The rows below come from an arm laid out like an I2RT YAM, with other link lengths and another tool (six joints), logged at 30 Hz.
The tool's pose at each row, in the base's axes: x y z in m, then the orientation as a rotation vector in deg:
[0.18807, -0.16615, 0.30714, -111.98, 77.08, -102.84]
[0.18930, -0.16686, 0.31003, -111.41, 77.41, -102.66]
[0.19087, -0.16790, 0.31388, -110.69, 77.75, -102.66]
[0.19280, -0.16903, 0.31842, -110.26, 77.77, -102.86]
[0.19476, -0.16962, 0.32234, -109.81, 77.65, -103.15]
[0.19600, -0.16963, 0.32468, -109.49, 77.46, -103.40]
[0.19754, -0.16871, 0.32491, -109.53, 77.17, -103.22]
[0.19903, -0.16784, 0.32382, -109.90, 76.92, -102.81]
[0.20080, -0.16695, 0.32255, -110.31, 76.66, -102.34]
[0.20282, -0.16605, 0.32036, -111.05, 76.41, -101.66]
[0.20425, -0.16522, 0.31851, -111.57, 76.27, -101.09]
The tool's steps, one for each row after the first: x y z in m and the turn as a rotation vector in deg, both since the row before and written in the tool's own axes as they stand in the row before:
[0.00239, -0.00207, 0.00061, 0.05, 0.03, 0.52]
[0.00323, -0.00270, 0.00079, 0.10, 0.18, 0.55]
[0.00370, -0.00331, 0.00098, 0.17, 0.20, 0.21]
[0.00287, -0.00323, 0.00095, 0.27, 0.23, 0.17]
[0.00145, -0.00216, 0.00050, 0.26, 0.17, 0.08]
[-0.00072, -0.00141, 0.00088, 0.19, -0.21, 0.00]
[-0.00159, -0.00046, 0.00119, 0.03, -0.40, -0.13]
[-0.00176, -0.00049, 0.00148, 0.02, -0.45, -0.13]
[-0.00243, 0.00000, 0.00194, -0.13, -0.63, -0.27]
[-0.00205, 0.00008, 0.00139, -0.11, -0.50, -0.15]

